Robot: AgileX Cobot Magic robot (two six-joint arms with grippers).
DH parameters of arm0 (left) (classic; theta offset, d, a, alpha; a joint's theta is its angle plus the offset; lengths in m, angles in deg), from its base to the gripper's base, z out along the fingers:
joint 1: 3.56 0.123 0 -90
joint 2: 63.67 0 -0.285 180
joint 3: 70.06 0 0.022 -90
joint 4: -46.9 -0.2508 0 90
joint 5: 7.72 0 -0.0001 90
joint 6: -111.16 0.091 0 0
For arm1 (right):
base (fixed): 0 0 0 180
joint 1: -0.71 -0.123 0 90
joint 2: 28.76 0 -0.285 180
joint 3: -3.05 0 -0.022 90
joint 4: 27.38 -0.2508 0 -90
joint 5: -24.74 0 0.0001 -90
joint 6: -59.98 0.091 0 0
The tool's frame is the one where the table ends.
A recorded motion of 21 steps. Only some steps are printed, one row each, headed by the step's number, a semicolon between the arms.
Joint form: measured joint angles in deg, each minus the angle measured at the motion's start. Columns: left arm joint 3, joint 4, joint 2, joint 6, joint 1, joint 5; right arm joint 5, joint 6, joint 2, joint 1, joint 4, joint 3.
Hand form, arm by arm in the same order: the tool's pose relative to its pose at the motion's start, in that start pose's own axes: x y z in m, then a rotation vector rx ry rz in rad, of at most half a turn. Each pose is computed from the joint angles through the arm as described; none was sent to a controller.
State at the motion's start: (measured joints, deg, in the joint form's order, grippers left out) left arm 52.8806 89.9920 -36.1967 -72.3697 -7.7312 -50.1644; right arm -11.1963 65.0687 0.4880 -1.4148 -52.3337 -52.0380
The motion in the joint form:
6: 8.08 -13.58 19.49 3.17 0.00 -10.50; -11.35 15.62 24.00 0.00 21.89 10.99
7: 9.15 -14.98 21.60 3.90 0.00 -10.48; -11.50 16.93 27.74 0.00 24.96 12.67
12: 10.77 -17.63 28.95 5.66 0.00 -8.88; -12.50 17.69 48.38 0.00 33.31 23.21
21: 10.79 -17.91 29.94 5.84 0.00 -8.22; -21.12 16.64 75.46 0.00 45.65 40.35
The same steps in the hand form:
6: -0.0261 0.0078 0.0293 -0.2668 0.3343 0.1264; -0.0364 -0.0168 0.0445 0.3802 0.3399 0.0177
7: -0.0313 0.0085 0.0332 -0.2891 0.3512 0.1487; -0.0437 -0.0201 0.0540 0.4289 0.3643 0.0005
12: -0.0425 0.0172 0.0517 -0.3523 0.4127 0.1743; -0.0757 -0.0342 0.1183 0.5768 0.5253 -0.0916
21: -0.0437 0.0191 0.0548 -0.3606 0.4163 0.1759; -0.0954 -0.0716 0.2143 0.7929 0.8064 -0.2686

